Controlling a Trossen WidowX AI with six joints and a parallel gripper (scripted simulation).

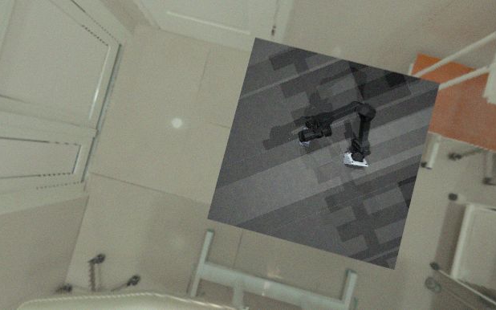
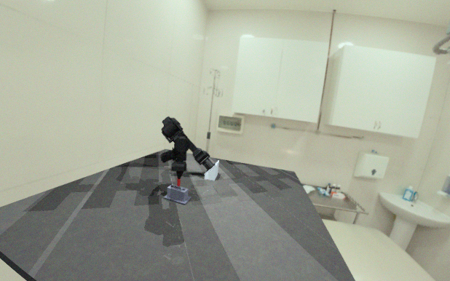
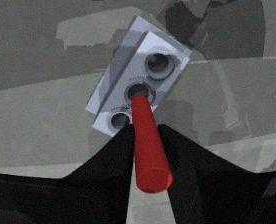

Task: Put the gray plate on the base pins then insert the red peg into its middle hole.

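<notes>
Right now the red peg is right at my gripper tip. Round my gripper tip: base: 10 cm below; then gray plate: 7 cm below.
</notes>
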